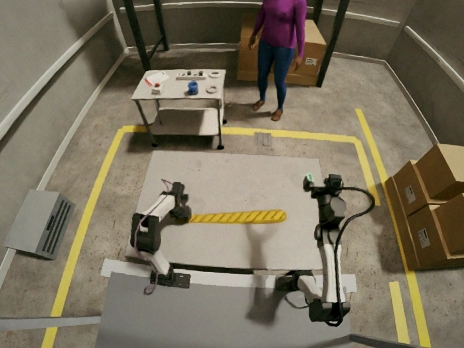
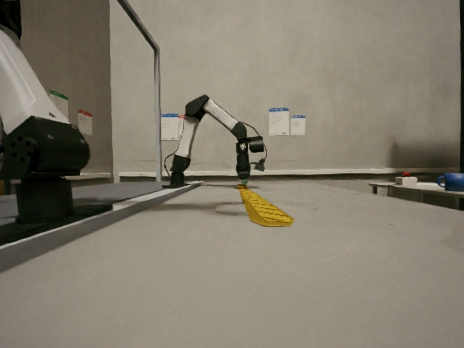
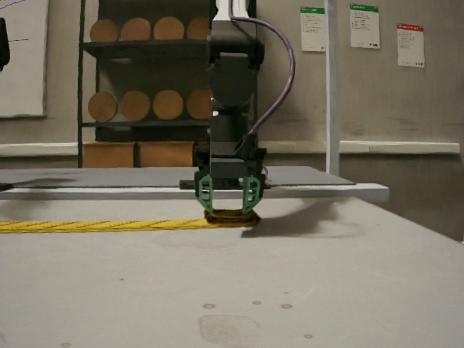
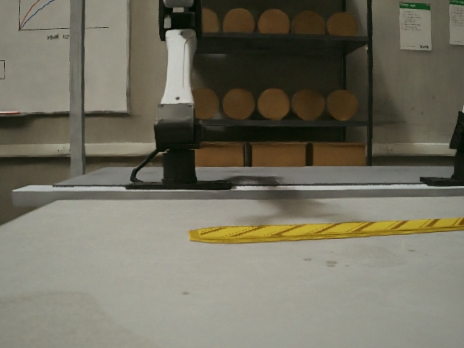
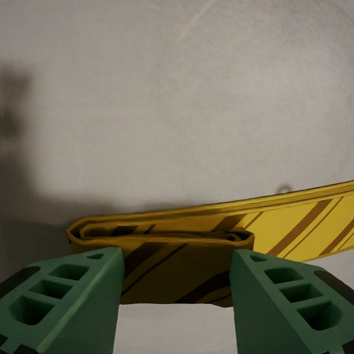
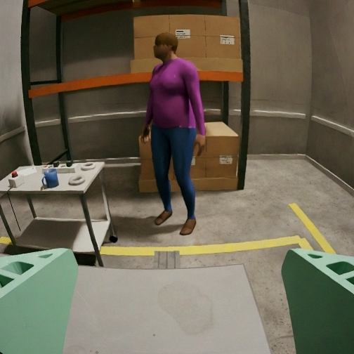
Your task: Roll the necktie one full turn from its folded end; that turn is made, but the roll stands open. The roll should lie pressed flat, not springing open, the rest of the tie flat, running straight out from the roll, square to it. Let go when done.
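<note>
The yellow necktie with brown stripes [image 1: 237, 217] [image 2: 265, 209] [image 4: 325, 231] [image 5: 300, 227] lies flat and nearly straight along the table. Its roll [image 3: 233, 219] [image 5: 172, 272] is at the left end, squashed low into a flattened loop, with thin gaps between its layers. My left gripper [image 3: 227, 210] [image 5: 176, 259] points down with its fingers apart, both fingertips on top of the roll, near its two ends; nothing is gripped between them. My right gripper [image 1: 309, 178] [image 6: 179, 265] is open and empty, raised off to the right, away from the tie.
A grey table [image 1: 175, 167] lies under the tie. Beyond it stand a white cart [image 1: 175, 95] with a blue mug [image 1: 193, 88] and a person in a purple top [image 1: 284, 22]. Cardboard boxes [image 1: 432, 220] are stacked at the right.
</note>
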